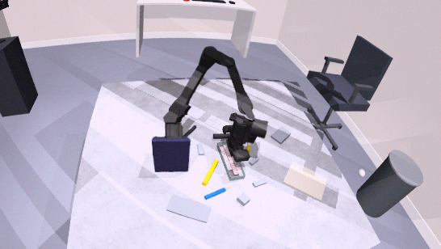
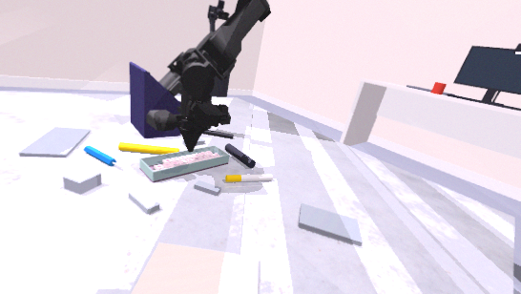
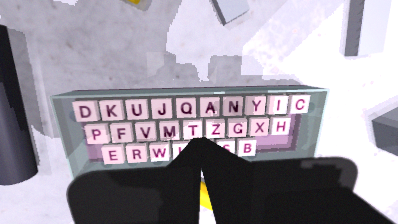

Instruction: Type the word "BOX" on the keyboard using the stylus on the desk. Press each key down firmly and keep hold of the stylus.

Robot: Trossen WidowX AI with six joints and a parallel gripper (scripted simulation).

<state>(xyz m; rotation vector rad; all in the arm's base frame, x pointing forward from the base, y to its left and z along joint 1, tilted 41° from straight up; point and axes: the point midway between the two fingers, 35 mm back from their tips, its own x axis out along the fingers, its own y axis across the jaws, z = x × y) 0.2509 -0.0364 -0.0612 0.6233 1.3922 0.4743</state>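
My gripper tip is 90 mm past the blue pen, 140 mm to the left of it and 30 mm above it. Round my gripper tip: yellow bar (110 mm behind, 50 mm to the right, 30 mm below); then yellow-and-white pen (130 mm ahead, 80 mm to the left, 30 mm below); then grey stylus tip (60 mm behind, 140 mm to the right, 30 mm below).
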